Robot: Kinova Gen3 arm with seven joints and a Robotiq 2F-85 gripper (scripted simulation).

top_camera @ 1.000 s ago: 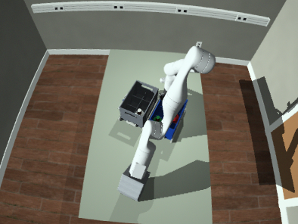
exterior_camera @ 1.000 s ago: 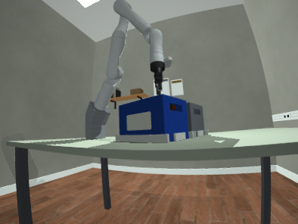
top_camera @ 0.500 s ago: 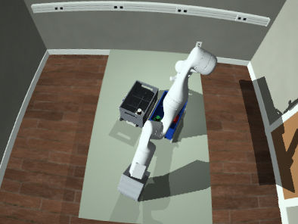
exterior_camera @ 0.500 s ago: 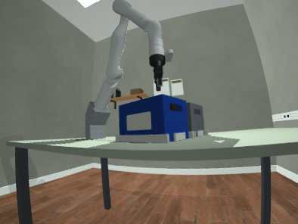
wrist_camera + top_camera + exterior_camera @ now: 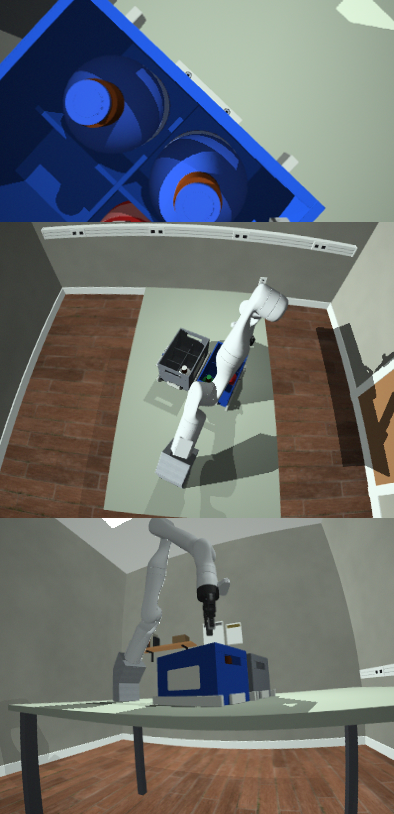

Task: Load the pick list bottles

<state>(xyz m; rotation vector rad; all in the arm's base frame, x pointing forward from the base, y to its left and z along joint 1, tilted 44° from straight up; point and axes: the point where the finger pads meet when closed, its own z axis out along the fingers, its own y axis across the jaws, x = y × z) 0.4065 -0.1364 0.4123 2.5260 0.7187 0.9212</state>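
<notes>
Right now my hand is 15 cm above the red-capped bottle, 9 cm past it and 2 cm to the right of it. The rest, counted from my hand: green-capped bottle: 15 cm below, 14 cm to the left, 14 cm behind; then blue crate: 16 cm below, 7 cm to the left, 7 cm behind; then grey crate: 29 cm to the left, 16 cm below, 1 cm behind.
</notes>
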